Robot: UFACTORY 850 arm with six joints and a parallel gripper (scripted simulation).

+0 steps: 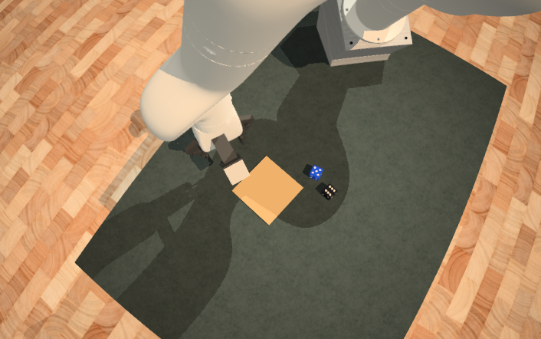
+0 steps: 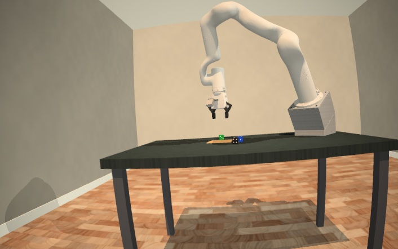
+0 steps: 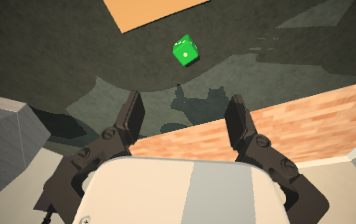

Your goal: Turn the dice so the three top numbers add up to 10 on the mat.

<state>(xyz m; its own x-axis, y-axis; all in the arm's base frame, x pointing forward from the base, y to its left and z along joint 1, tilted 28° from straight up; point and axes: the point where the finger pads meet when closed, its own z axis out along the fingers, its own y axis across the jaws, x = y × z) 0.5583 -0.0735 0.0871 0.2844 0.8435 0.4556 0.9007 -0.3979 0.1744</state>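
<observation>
Right now the green die is 13 cm below my hand. From my hand the other things lie so: black die (12 cm behind, 25 cm to the left, 13 cm below); then blue die (14 cm behind, 19 cm to the left, 13 cm below); then orange mat (2 cm behind, 12 cm to the left, 14 cm below).
</observation>
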